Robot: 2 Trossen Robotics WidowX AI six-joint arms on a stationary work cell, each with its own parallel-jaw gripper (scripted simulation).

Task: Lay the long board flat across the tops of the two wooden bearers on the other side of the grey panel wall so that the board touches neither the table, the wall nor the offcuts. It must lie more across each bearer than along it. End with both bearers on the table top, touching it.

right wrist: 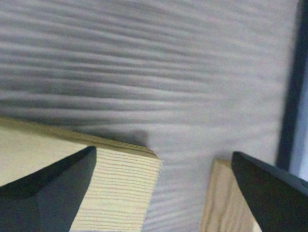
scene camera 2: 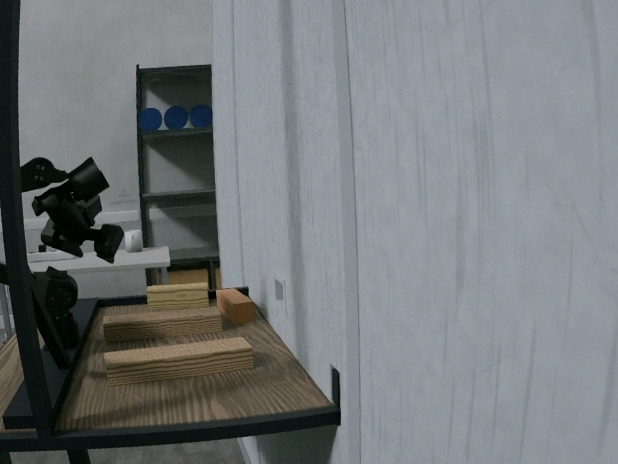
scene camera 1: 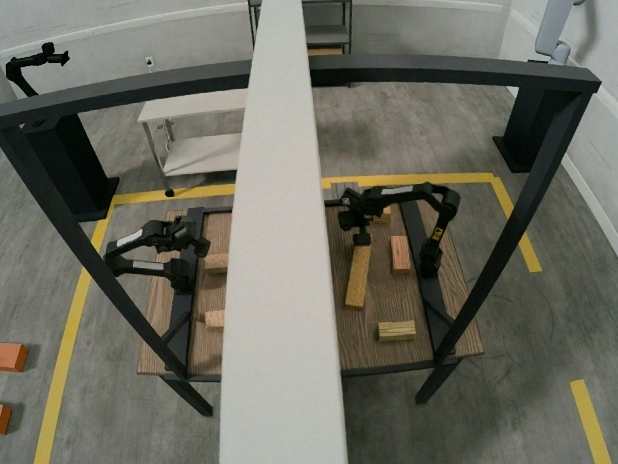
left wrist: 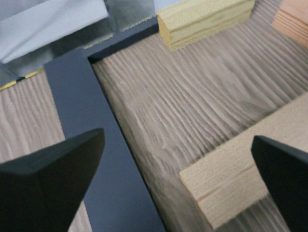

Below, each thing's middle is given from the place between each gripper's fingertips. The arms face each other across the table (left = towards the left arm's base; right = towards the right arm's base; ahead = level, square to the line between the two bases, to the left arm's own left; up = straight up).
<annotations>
My right hand (scene camera 1: 353, 230) is 140 mm past the long yellow board (scene camera 1: 357, 282) and 80 mm above it.
Right now my left hand (scene camera 2: 97, 259) is 70 mm past the long yellow board, 590 mm to the left of it and 170 mm above it.
</annotations>
